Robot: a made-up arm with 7 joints. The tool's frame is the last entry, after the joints. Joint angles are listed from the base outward.
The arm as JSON. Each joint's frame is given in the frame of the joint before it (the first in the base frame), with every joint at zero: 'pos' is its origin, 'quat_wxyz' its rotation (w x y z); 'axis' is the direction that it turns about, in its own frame. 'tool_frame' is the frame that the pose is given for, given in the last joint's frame.
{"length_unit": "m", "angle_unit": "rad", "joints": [
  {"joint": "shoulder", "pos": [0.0, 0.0, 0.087], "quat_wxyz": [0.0, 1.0, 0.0, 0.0], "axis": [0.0, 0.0, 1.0]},
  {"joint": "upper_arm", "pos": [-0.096, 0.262, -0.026], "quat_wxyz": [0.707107, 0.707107, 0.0, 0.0], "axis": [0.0, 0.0, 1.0]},
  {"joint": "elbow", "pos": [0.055, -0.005, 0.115], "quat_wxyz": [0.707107, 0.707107, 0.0, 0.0], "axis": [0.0, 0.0, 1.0]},
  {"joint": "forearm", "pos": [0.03, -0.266, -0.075], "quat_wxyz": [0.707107, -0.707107, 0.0, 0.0], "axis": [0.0, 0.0, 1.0]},
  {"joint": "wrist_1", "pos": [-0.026, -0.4, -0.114], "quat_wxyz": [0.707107, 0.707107, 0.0, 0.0], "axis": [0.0, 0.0, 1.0]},
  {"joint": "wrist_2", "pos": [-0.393, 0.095, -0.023], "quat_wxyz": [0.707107, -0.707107, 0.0, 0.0], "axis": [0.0, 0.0, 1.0]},
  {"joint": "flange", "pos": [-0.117, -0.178, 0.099], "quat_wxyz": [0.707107, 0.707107, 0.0, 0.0], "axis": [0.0, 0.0, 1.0]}
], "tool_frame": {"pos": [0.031, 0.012, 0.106], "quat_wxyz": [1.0, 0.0, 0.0, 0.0]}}
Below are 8 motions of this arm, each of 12 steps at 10 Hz.
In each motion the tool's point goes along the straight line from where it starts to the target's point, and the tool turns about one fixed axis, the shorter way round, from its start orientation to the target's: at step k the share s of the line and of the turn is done. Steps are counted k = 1, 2, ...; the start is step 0. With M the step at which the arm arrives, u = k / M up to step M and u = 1 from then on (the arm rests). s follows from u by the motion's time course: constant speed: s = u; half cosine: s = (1 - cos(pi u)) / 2; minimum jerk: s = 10 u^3 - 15 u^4 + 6 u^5.
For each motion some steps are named. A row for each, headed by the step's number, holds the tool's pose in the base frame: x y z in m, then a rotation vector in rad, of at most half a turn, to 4 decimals.
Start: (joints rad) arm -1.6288 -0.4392 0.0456 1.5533 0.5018 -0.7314 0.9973
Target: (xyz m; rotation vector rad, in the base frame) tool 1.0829 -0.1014 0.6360 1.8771 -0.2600 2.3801
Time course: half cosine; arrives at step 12
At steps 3, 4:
3: 0.6810 0.1662 0.9181 0.5932 0.5793 2.8695
4: 0.7298 0.1338 0.8838 0.7632 0.4829 2.8519

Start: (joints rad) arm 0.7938 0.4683 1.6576 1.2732 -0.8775 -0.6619 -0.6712
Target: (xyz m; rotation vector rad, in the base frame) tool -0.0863 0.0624 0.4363 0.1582 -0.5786 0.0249
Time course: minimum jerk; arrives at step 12
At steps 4, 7, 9, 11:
4: 0.0862 0.2463 0.5156 -0.4681 0.0746 -0.1391
7: -0.0106 0.1431 0.4711 -0.1201 -0.2957 -0.0482
9: -0.0637 0.0865 0.4467 0.0745 -0.4947 0.0029
11: -0.0852 0.0636 0.4368 0.1541 -0.5745 0.0238

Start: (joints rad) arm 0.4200 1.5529 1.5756 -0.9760 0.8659 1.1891 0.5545
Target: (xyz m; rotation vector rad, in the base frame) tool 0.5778 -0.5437 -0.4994 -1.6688 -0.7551 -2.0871
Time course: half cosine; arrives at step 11
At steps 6, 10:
6: 0.1633 -0.5923 -0.4173 1.5725 0.5358 2.4482
10: 0.5582 -0.5460 -0.4955 -1.6756 -0.7501 -2.1177

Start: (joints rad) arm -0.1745 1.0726 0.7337 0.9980 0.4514 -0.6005 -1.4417
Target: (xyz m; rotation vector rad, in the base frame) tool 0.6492 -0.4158 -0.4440 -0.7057 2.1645 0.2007
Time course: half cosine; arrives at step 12
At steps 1, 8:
1: 0.8968 -0.2871 0.0498 -0.5275 1.4933 -0.1034
8: 0.7122 -0.3831 -0.3184 -0.6622 1.9957 0.1166

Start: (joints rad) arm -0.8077 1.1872 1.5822 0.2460 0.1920 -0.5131 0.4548
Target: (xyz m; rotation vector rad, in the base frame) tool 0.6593 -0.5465 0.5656 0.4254 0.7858 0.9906
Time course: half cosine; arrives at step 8
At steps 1, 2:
1: 0.8837 0.0087 0.0594 1.3249 1.1163 2.2562
2: 0.8584 -0.0538 0.1165 1.2164 1.0929 2.1138

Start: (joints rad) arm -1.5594 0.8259 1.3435 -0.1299 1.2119 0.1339 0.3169
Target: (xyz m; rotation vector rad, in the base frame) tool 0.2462 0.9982 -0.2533 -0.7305 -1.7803 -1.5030
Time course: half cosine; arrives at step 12
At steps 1, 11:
1: 0.7359 0.7478 -0.0065 -0.5303 -0.6166 -1.7959
11: 0.2547 0.9939 -0.2490 -0.7279 -1.7605 -1.5117

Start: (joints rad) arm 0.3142 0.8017 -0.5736 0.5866 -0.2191 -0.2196 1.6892
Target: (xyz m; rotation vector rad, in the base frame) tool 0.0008 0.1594 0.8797 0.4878 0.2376 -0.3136
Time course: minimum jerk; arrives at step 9
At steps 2, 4, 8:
2: 0.3346 -0.2256 0.6766 0.7699 0.8051 0.4011
4: 0.2188 -0.0921 0.7470 0.6802 0.6118 0.1469
8: 0.0050 0.1546 0.8772 0.4918 0.2449 -0.3050

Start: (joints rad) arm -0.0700 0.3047 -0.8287 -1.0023 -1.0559 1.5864 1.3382
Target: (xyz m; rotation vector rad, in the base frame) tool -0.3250 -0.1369 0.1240 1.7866 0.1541 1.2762
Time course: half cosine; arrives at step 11
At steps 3, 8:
3: -0.2903 -0.0629 0.4211 1.1209 -0.2743 0.2748
8: -0.3178 -0.1215 0.1860 1.6649 0.0519 1.0593

